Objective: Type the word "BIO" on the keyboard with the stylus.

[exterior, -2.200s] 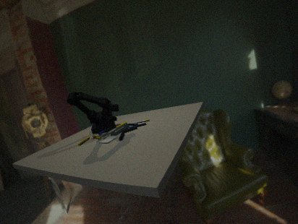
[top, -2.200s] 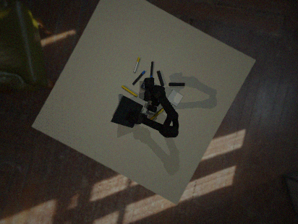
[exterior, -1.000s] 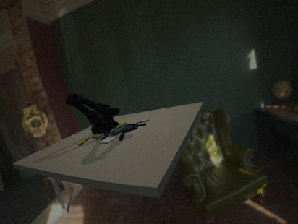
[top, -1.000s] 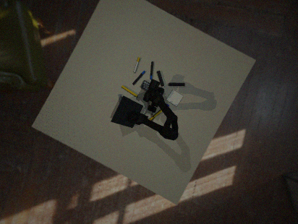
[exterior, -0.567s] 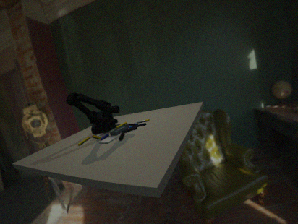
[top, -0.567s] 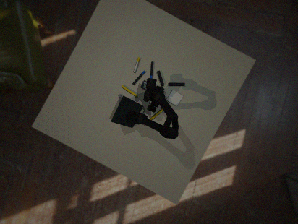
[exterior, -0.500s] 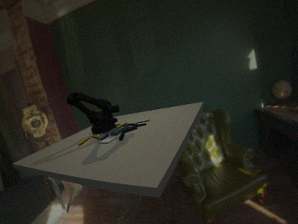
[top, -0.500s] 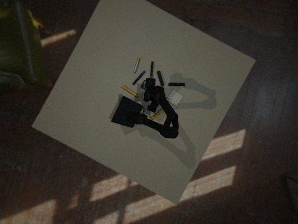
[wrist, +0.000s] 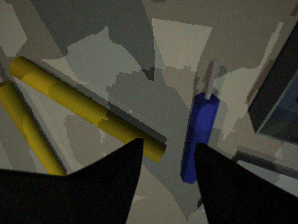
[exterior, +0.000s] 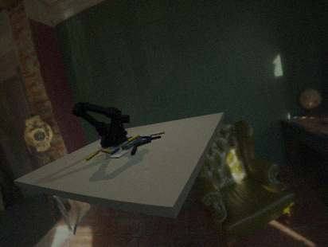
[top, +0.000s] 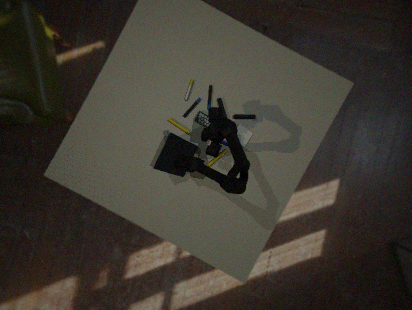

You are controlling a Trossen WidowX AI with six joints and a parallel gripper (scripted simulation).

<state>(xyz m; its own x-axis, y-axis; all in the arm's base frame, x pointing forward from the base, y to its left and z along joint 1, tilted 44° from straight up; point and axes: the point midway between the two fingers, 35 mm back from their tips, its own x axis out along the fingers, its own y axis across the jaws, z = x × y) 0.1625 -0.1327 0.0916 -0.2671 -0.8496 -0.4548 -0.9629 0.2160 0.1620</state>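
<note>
Right now my gripper tip is 40 mm above the blue stylus and 20 mm short of it. Round my gripper tip: white note 100 mm to the right, 90 mm ahead, 50 mm below; then grey stylus tip 40 mm below, 30 mm to the left, 20 mm ahead.
</note>
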